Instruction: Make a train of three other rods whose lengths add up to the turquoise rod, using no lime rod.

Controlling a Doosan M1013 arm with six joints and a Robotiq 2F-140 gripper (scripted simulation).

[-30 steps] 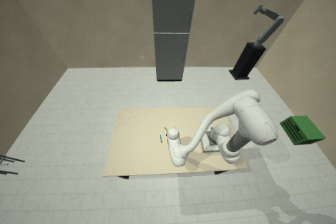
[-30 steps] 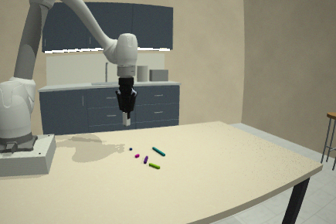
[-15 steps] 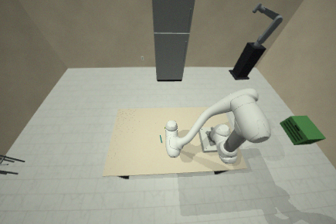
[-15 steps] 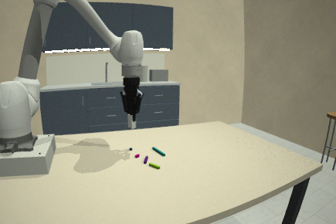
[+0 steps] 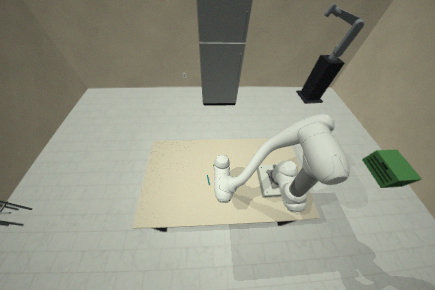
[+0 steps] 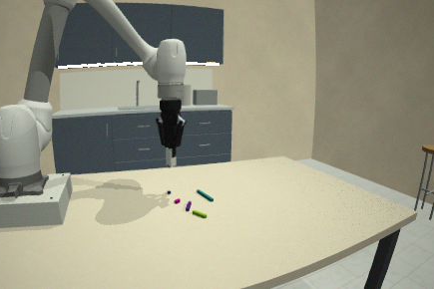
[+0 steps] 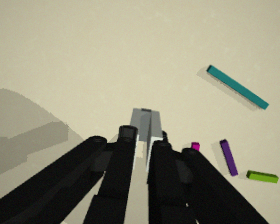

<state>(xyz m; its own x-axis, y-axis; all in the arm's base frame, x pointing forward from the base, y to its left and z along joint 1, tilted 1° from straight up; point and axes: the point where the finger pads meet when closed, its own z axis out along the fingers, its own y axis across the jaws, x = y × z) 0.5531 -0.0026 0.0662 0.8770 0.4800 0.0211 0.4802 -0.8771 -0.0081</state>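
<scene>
The small blue rod lies 13 cm below my hand, 2 cm to the right of it and 2 cm behind it. Round my hand: turquoise rod (13 cm below, 9 cm to the right, 9 cm ahead); then grey rod (3 cm below); then magenta rod (13 cm below, 10 cm to the right, 2 cm behind).
</scene>
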